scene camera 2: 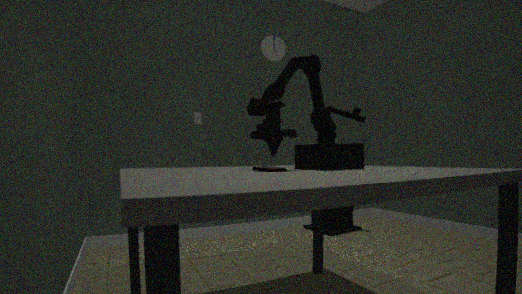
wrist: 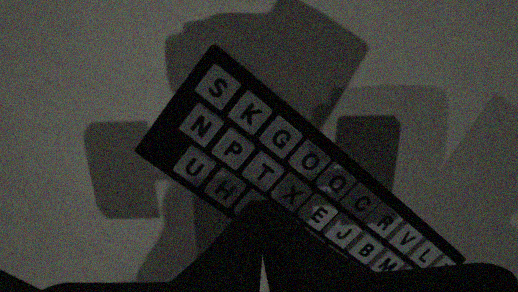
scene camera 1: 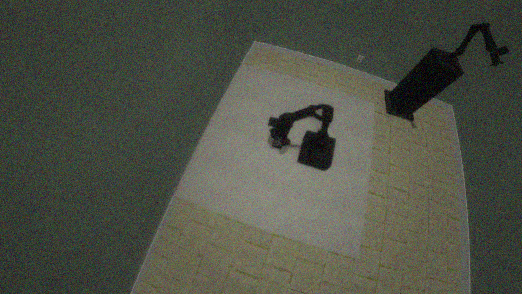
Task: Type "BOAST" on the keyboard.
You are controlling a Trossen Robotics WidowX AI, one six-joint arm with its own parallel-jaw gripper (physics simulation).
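Frame: origin at the arm's base, x ahead, y left, z up, level; metres.
Seen in the pictures: gripper, fingertip midpoint: (scene camera 2: 273, 156) (wrist: 259, 211) (scene camera 1: 280, 138); arm's base, link origin: (scene camera 2: 325, 144) (scene camera 1: 320, 144).
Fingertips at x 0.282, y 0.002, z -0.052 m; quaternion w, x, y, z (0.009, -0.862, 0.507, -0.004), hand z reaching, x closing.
Observation:
Pixels of each thing's top centre, then the offset from my fingertips to it. Level surfaces: height alone.
- dark keyboard, top centre: (wrist: 325, 219) (scene camera 2: 268, 166) (scene camera 1: 282, 135) dx -0.009, dy -0.050, dz -0.043 m
- S key, top centre: (wrist: 217, 87) dx +0.030, dy +0.037, dz -0.043 m
- O key, top centre: (wrist: 310, 161) dx +0.018, dy -0.024, dz -0.043 m
- T key, top centre: (wrist: 263, 173) dx +0.001, dy -0.004, dz -0.043 m
- B key, top centre: (wrist: 366, 250) dx -0.016, dy -0.086, dz -0.043 m
- H key, top centre: (wrist: 224, 189) dx -0.018, dy +0.010, dz -0.043 m
- pale table, surface height: dz -0.059 m
The dark keyboard (scene camera 2: 264, 169) (wrist: 165, 137) lies flat on the table, slanting across the wrist view, with light square keys in scrambled order. The S key (wrist: 218, 87), O key (wrist: 310, 161), T key (wrist: 262, 172) and B key (wrist: 366, 250) show in the wrist view; no A key can be made out. My gripper (scene camera 1: 281, 146) (scene camera 2: 273, 154) (wrist: 259, 211) is shut and empty, pointing down, its tips a little above the keyboard. In the wrist view the fingers cover keys of the bottom row right of the H key (wrist: 225, 191). The keyboard cannot be made out in scene camera 1.
The arm's dark base block (scene camera 1: 316, 152) (scene camera 2: 329, 156) stands on the pale table (scene camera 1: 250, 185) (scene camera 2: 165, 184), close beside the keyboard. A second dark arm on a tall pedestal (scene camera 1: 425, 82) stands beyond the table. Shadows of the arm fall across the keyboard and table.

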